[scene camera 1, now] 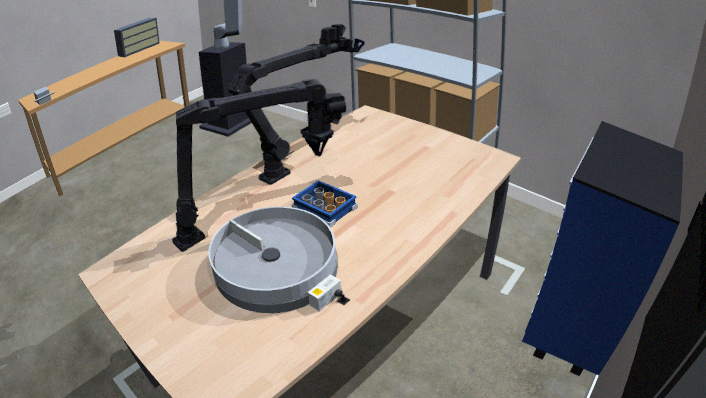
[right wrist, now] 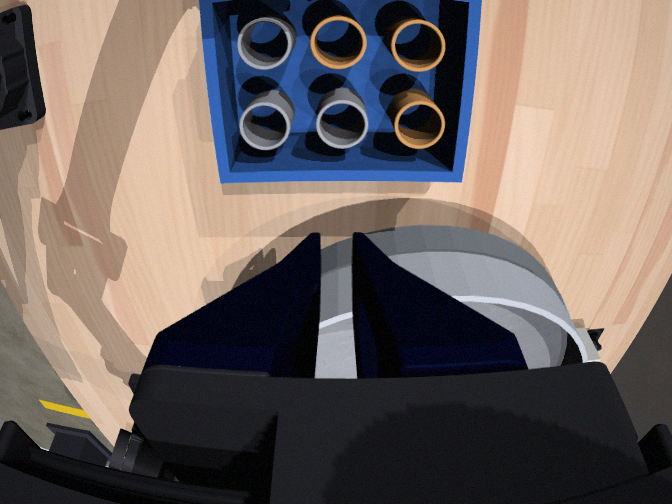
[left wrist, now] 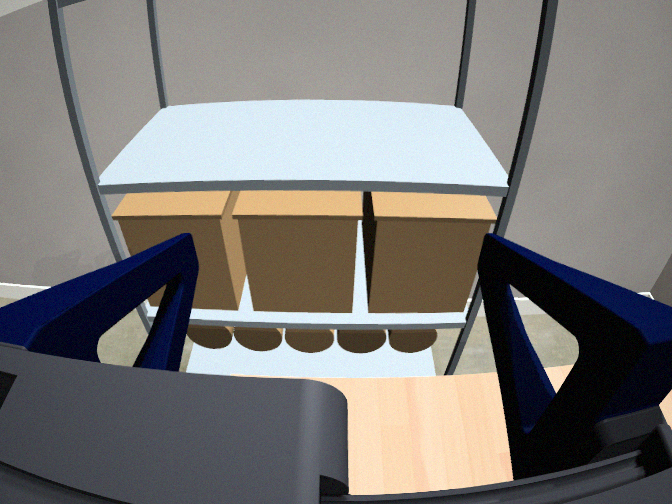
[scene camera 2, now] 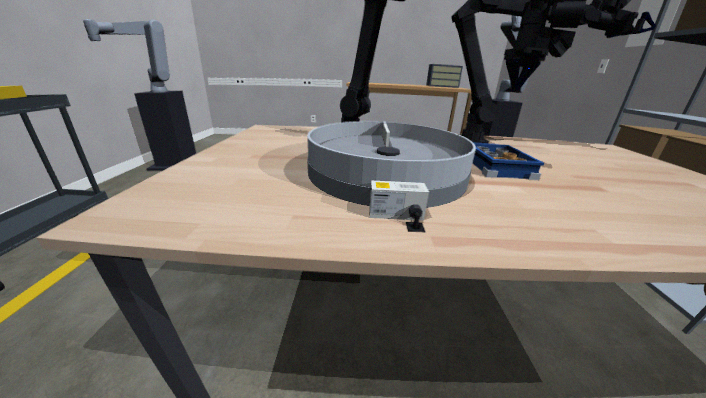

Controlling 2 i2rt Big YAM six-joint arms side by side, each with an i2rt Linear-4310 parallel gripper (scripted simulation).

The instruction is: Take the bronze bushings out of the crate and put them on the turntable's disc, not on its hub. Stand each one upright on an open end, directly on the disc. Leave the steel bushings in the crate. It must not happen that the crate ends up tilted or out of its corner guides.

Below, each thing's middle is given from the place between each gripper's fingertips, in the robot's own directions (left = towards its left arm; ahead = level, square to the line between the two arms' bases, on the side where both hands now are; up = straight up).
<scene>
I see my right gripper [scene camera 2: 515, 89] 1 cm to the right of the blue crate [scene camera 2: 507, 168] and 21 cm above it. The rest, counted from my right hand: turntable disc [scene camera 1: 302, 249]: 6 cm ahead, 35 cm to the right, 18 cm below.
Now: the blue crate 260 mm ahead of my left hand [scene camera 2: 642, 29], 630 mm to the right of it and 450 mm below it. The rest, counted from my left hand: turntable disc 310 mm ahead, 990 mm to the right, 420 mm below.
</scene>
